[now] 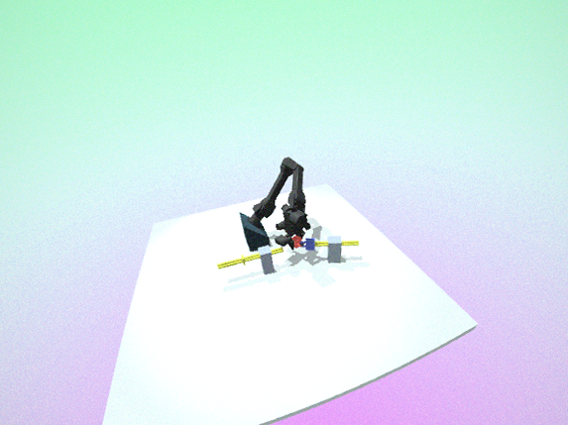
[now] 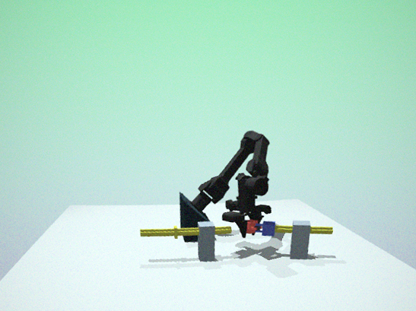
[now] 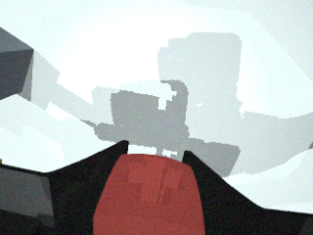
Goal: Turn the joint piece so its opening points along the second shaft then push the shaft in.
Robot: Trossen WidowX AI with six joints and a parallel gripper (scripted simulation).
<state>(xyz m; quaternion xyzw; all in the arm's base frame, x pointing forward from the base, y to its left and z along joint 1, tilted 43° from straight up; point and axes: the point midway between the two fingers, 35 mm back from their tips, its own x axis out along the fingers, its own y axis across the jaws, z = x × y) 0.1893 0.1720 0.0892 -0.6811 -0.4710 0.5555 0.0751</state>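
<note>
Now: gripper tip 1 cm short of the red square joint piece, 1 cm to the right of it and 4 cm below it.
</note>
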